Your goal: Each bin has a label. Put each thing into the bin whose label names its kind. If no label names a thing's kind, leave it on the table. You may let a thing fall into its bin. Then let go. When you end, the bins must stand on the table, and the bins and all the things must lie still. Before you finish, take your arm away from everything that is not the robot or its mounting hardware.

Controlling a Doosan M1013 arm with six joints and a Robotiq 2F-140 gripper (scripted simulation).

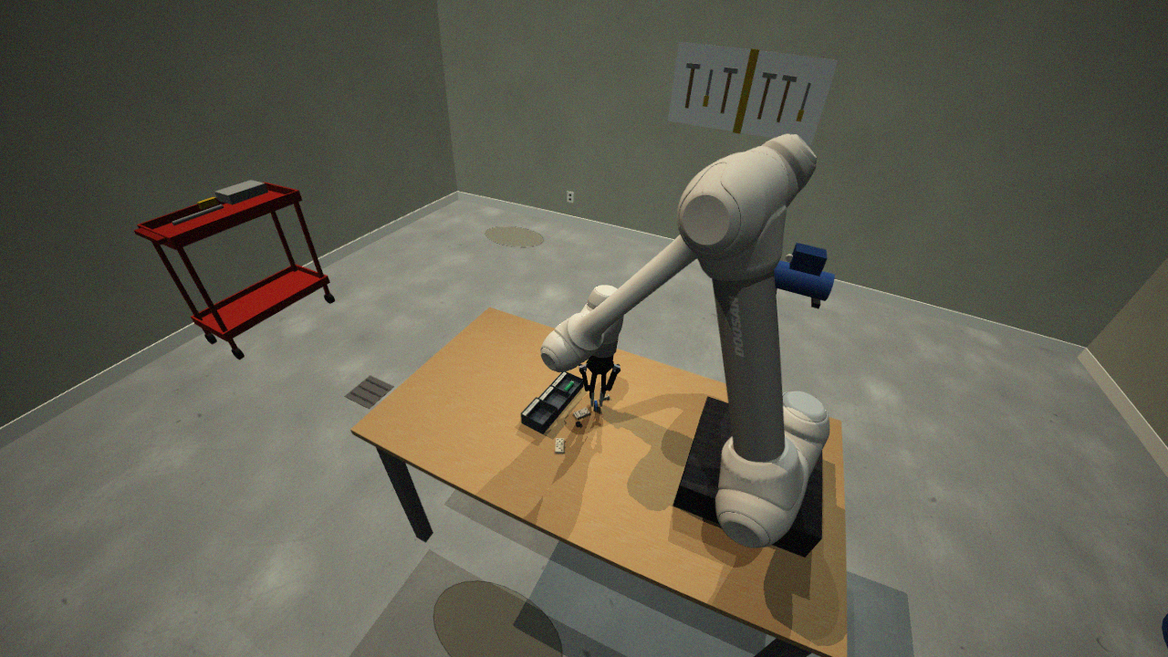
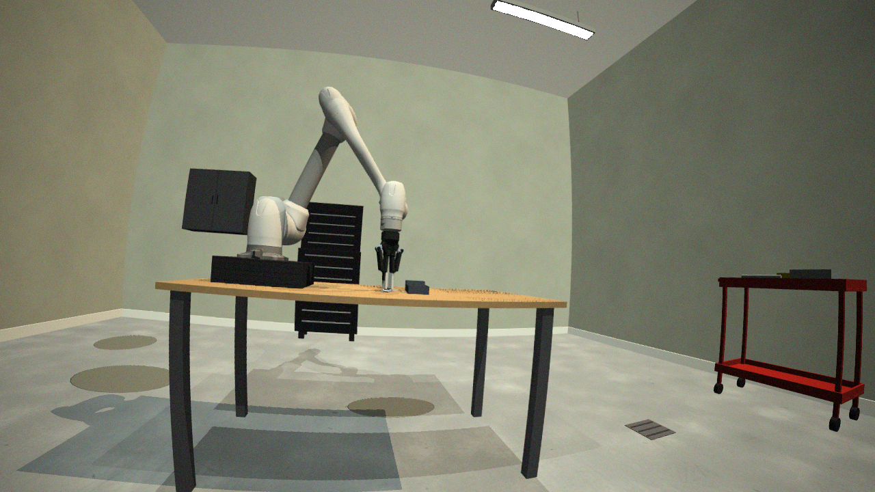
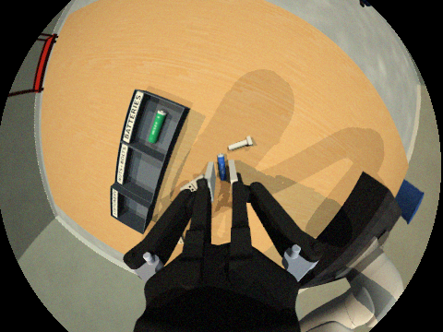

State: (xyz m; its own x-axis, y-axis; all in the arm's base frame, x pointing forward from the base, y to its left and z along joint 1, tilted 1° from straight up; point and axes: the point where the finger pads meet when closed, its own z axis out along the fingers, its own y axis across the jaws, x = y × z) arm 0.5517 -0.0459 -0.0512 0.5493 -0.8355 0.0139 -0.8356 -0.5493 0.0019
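Right now the blue battery is 4 cm below my hand. Also, from my hand: domino 2 cm ahead, 5 cm to the left, 4 cm below; black nut 1 cm ahead, 10 cm to the left, 4 cm below; bolt 1 cm behind, 5 cm to the right, 4 cm below.
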